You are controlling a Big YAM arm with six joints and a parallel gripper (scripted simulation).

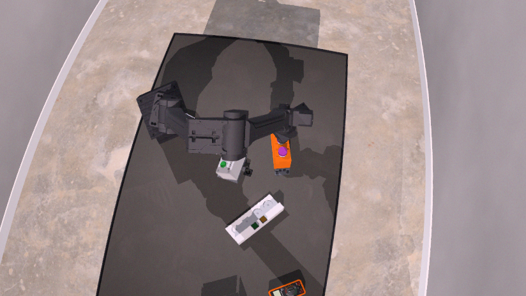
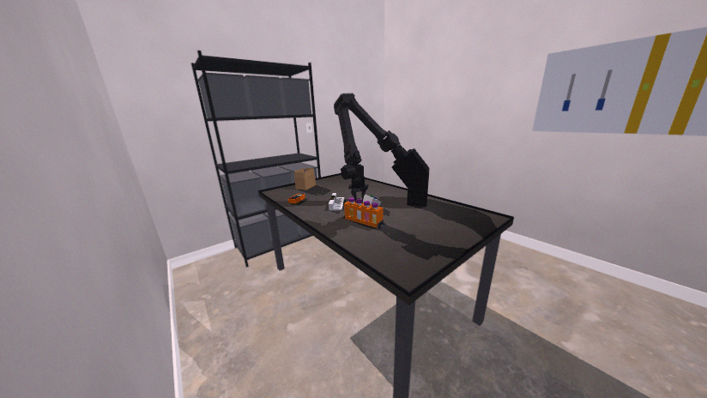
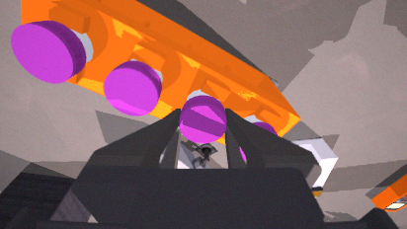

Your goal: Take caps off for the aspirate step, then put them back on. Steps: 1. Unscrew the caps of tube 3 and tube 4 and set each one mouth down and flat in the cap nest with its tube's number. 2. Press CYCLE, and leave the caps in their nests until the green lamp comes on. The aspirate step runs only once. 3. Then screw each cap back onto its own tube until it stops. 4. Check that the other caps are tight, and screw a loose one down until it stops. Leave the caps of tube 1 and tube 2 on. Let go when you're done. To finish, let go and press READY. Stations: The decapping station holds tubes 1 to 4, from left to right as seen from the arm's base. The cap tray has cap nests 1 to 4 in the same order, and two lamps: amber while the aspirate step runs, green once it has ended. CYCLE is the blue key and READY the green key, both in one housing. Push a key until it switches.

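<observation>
The cap is 1 cm ahead of my hand and 5 cm to the right of it. The rest, counted from my hand: green key: 21 cm behind, 10 cm to the right, 5 cm below; blue key: 20 cm behind, 6 cm to the right, 5 cm below; key housing: 19 cm behind, 8 cm to the right, 6 cm below.
</observation>
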